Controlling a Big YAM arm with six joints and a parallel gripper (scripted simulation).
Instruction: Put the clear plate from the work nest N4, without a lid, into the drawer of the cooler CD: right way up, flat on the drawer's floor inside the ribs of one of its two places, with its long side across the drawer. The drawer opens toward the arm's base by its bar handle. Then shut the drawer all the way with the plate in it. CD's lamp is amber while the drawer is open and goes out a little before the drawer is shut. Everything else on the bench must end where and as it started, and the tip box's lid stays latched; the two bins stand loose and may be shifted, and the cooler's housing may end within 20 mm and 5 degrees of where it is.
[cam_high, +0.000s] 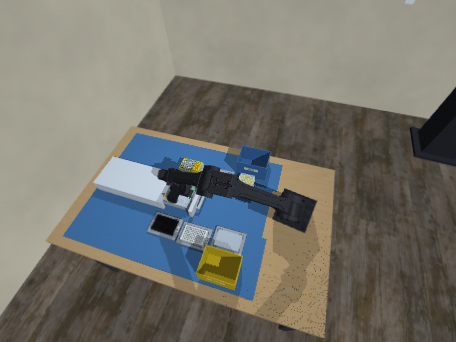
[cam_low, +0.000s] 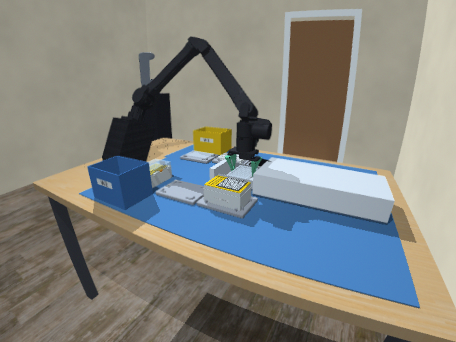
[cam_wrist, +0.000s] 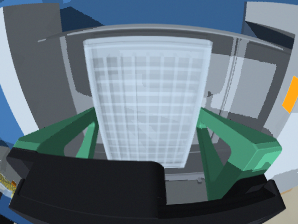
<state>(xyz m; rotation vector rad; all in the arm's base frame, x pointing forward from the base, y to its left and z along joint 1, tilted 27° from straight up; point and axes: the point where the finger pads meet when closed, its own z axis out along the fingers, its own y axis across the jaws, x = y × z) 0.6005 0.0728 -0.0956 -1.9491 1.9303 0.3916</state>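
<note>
The clear plate lies right at my hand. Also, from my hand: black plate 3 cm ahead, 19 cm to the left, 2 cm below; then drawer 4 cm ahead, 1 cm below; then white cooler CD 17 cm ahead.
</note>
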